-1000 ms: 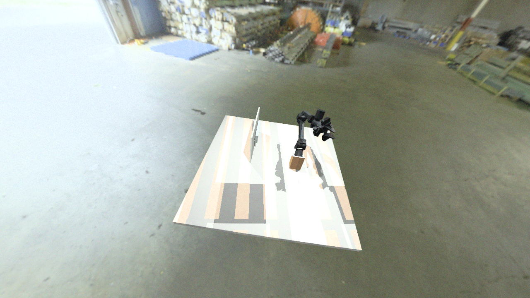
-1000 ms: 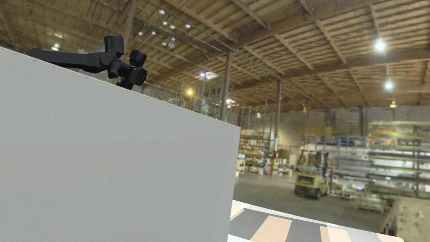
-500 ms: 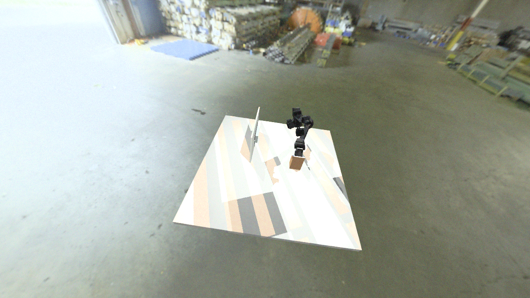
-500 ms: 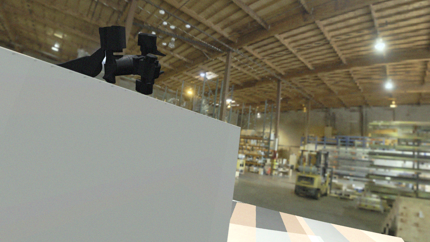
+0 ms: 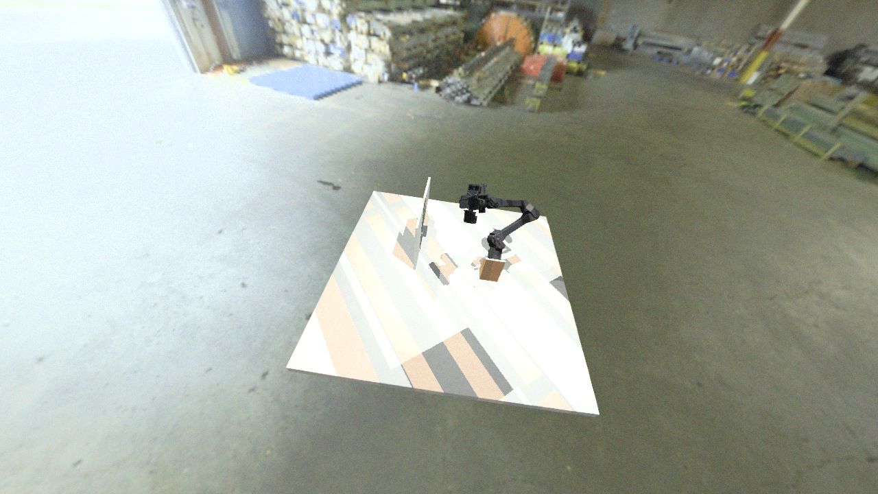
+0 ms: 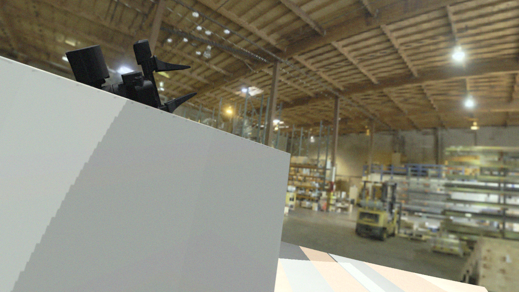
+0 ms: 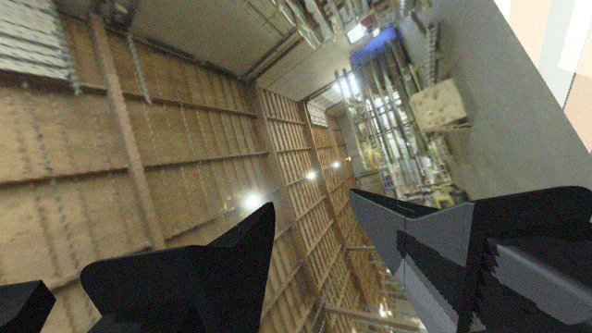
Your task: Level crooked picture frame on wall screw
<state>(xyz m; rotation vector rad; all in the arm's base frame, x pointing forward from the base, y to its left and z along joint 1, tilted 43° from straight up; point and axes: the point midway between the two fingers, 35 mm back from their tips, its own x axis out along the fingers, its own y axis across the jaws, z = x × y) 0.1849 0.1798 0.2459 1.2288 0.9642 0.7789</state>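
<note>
Right now the picture frame is 20 cm ahead of my gripper tip, 19 cm to the right of it and 28 cm below it. The rest, counted from my gripper tip: wall panel (21 cm ahead, 17 cm to the right, 30 cm below).
</note>
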